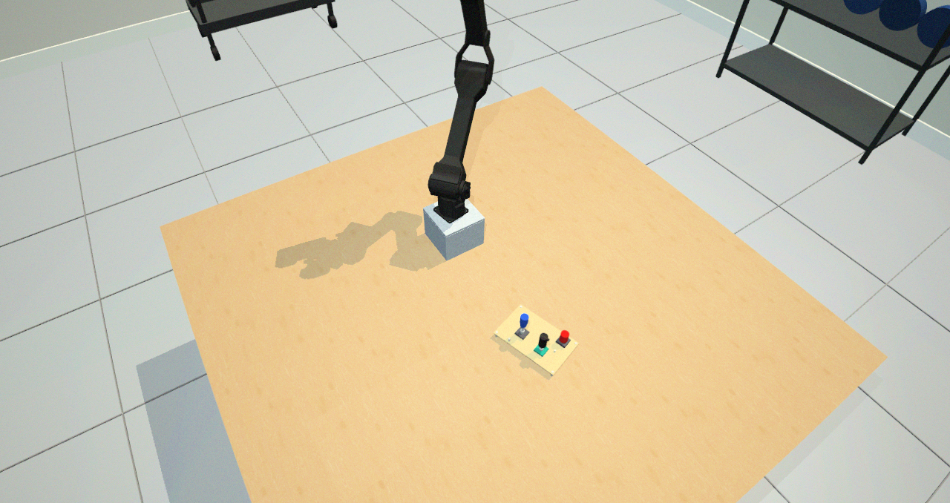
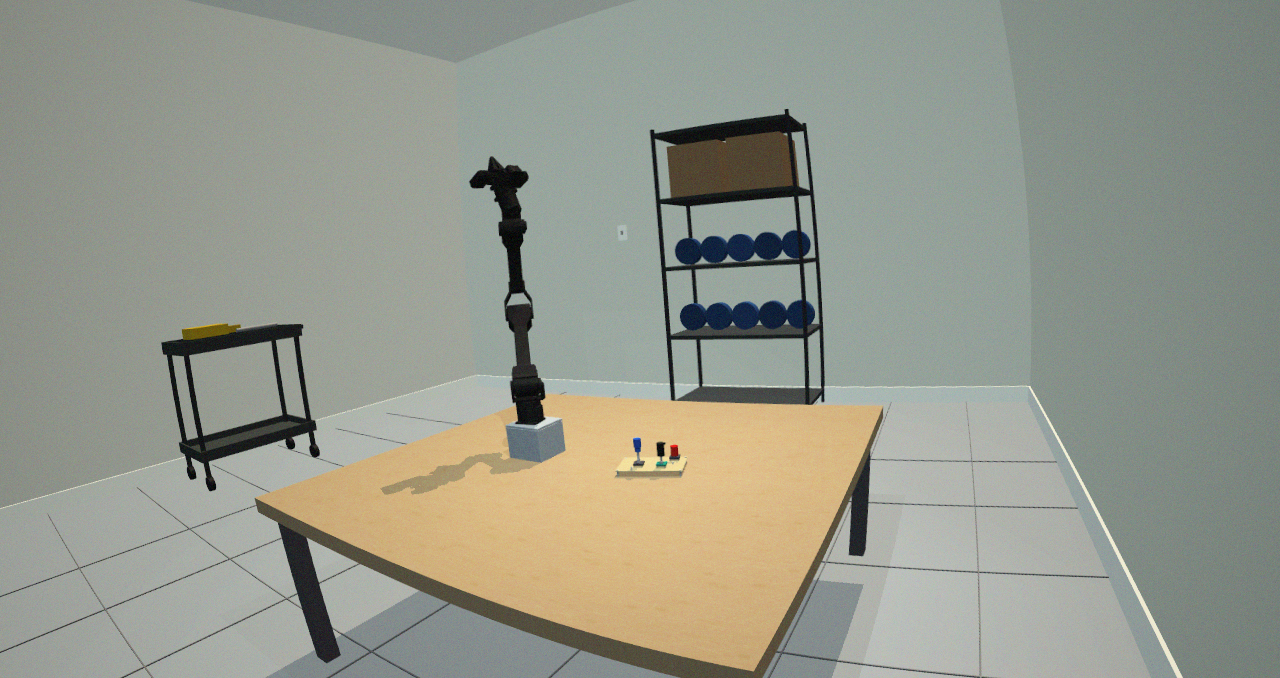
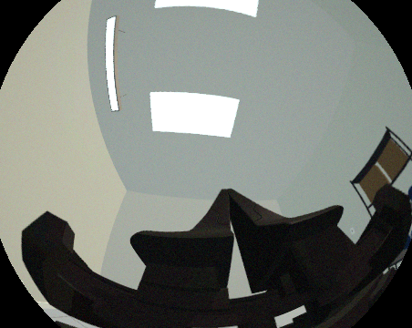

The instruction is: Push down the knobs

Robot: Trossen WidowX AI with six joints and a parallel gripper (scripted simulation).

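Right now my gripper tip is 790 mm above the blue knob, 490 mm short of it and 240 mm to the left of it.
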